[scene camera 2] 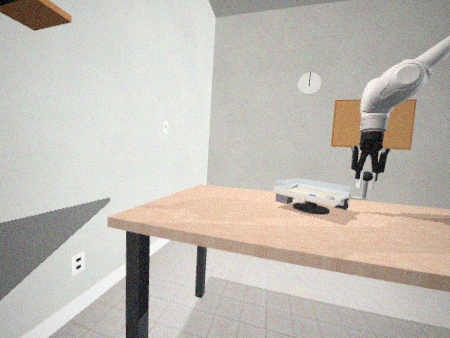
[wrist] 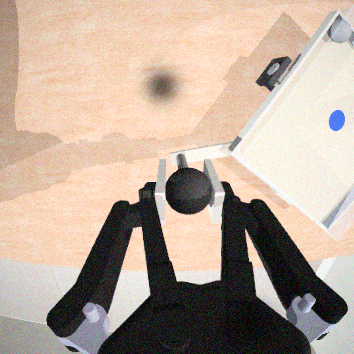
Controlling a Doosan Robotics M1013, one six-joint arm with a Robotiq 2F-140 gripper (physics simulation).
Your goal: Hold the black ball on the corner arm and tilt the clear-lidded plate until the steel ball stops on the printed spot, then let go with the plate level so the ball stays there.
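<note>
The black ball (scene camera 2: 367,176) (wrist: 188,190) sits on a post at the end of the corner arm (wrist: 205,151). My gripper (scene camera 2: 367,181) (wrist: 184,171) is shut on the black ball, with a pale pad on either side of it. The clear-lidded plate (scene camera 2: 285,190) (wrist: 280,192) is on its black base (scene camera 2: 311,208), left of the gripper in the scene view and at the right edge of the wrist view. The steel ball (wrist: 341,29) lies in the plate's upper corner in the wrist view, apart from the blue printed spot (scene camera 2: 312,195) (wrist: 337,120). Part of the plate is cut off there.
The wooden table (scene camera 2: 240,225) (wrist: 100,60) carries the plate near its back edge. A dark block with a round grey piece (wrist: 273,71) is beside the plate's side wall. A brown board (scene camera 2: 345,125) and a clock (scene camera 2: 309,83) are on the back wall.
</note>
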